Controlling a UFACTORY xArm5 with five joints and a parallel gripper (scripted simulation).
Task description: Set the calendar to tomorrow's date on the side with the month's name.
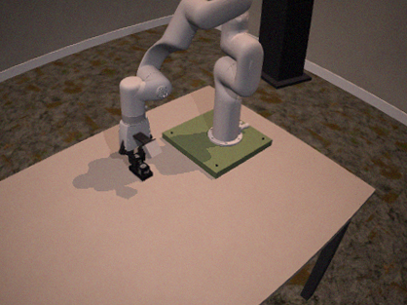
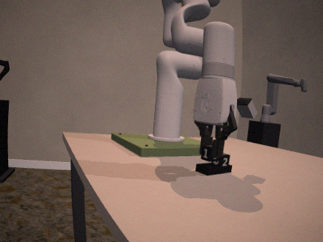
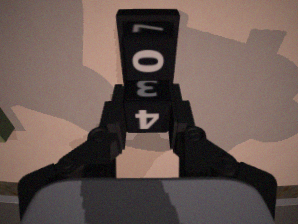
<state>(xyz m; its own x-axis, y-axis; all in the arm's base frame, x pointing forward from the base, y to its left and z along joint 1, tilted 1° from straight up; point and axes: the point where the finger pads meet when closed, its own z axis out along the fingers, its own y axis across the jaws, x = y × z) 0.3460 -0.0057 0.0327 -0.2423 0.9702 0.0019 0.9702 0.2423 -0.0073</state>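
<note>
My hand is 2 cm to the right of the black calendar tray and 5 cm above it.
</note>
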